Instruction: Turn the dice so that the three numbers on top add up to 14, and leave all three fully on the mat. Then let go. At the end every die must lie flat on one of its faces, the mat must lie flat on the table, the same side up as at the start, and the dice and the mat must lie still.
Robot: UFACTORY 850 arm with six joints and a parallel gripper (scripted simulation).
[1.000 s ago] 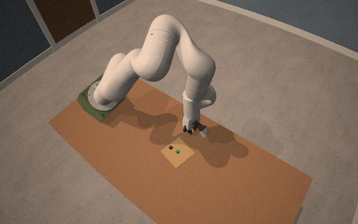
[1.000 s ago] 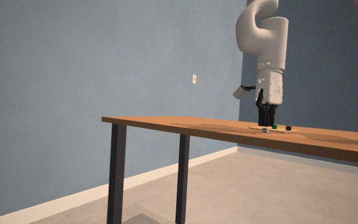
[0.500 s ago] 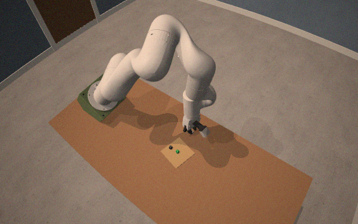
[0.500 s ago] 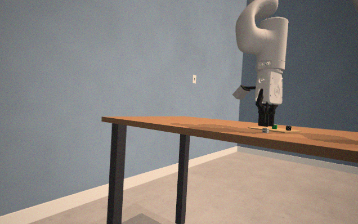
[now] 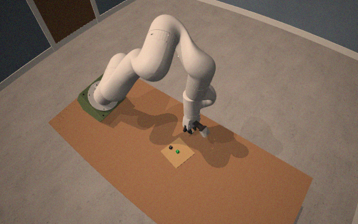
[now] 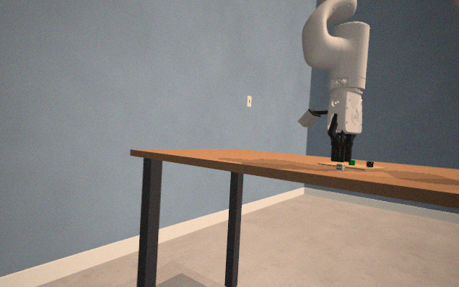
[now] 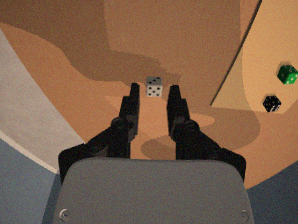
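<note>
Now: the white die 3 cm below my hand. The rest, counted from my hand: black die: 5 cm behind, 15 cm to the right, 3 cm below; then green die: 15 cm to the right, 3 cm below; then mat: 15 cm to the right, 4 cm below.
</note>
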